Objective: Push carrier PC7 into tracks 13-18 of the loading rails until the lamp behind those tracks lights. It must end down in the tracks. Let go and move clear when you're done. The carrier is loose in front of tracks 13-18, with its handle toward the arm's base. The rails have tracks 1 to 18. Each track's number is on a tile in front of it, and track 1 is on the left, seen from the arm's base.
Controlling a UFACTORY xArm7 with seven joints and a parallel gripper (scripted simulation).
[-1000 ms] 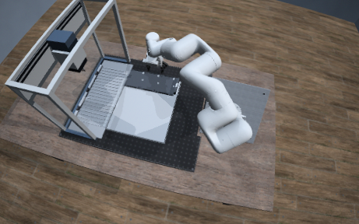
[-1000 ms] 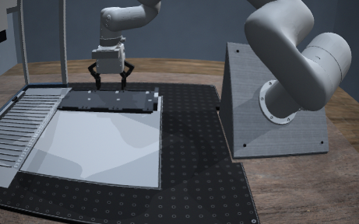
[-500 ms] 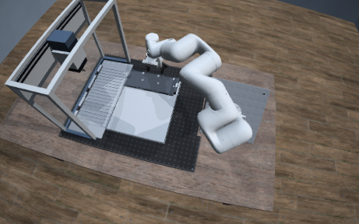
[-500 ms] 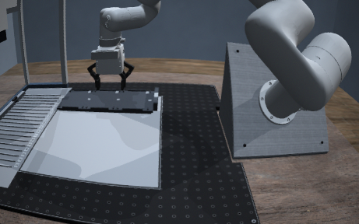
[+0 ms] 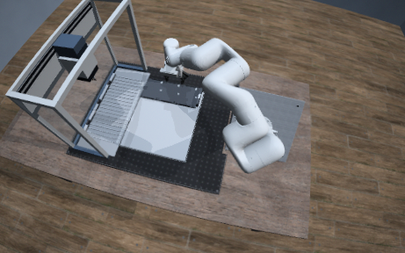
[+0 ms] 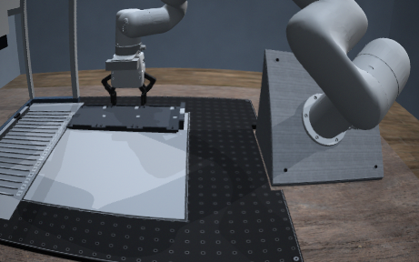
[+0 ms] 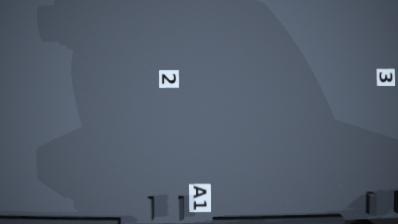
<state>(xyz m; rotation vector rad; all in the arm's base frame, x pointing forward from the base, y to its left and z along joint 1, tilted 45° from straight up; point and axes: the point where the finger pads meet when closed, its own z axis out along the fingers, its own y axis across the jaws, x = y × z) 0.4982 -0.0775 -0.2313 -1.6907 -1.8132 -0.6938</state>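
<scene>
Right now my hand is 10 mm past the carrier PC7 and 80 mm to the right of it. Round my hand: pale grey sheet 20 mm behind, 240 mm to the left, 10 mm below.
</scene>
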